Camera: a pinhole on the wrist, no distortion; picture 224 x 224 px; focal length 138.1 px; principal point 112.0 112.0 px. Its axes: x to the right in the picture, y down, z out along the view. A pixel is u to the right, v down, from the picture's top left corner.
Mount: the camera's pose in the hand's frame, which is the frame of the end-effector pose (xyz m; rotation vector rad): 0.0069 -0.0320 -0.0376 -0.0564 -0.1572 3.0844
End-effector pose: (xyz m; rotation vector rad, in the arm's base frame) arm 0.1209 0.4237 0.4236 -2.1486 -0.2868 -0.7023
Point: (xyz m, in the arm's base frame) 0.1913 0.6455 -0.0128
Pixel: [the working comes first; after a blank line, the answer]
In the camera's frame: 0.2045 -0.2431 0.4376

176.5 35.3
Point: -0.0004 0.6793 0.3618
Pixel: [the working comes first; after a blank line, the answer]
In the camera's frame: 0.1360 0.1234 0.2397

190.4 183.1
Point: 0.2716 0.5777 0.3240
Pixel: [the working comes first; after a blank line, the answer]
In the camera's frame: -0.0583 -0.0951 0.2546

80.4 60.4
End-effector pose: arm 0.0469 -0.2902 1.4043 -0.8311 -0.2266 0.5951
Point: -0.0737 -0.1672 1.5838
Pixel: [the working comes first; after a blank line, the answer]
In the camera's frame: 0.0319 -0.0379 0.2820

127.6 93.5
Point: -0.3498 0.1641 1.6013
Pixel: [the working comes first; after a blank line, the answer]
In the camera's frame: 0.0696 -0.3410 0.5869

128.4 31.8
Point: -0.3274 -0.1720 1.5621
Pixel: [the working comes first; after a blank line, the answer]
In the camera's frame: 0.2436 -0.1523 0.3653

204.1 54.4
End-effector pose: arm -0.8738 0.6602 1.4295 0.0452 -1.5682 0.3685
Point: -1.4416 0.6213 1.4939
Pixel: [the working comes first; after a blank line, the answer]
In the camera's frame: -0.0841 -0.1920 0.5777

91.9 66.1
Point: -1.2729 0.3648 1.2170
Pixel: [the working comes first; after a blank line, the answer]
In the camera's frame: 0.2353 0.0628 0.5141

175.2 128.9
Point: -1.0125 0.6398 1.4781
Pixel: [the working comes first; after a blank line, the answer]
In the camera's frame: -0.0459 -0.0585 0.1709

74.9 64.7
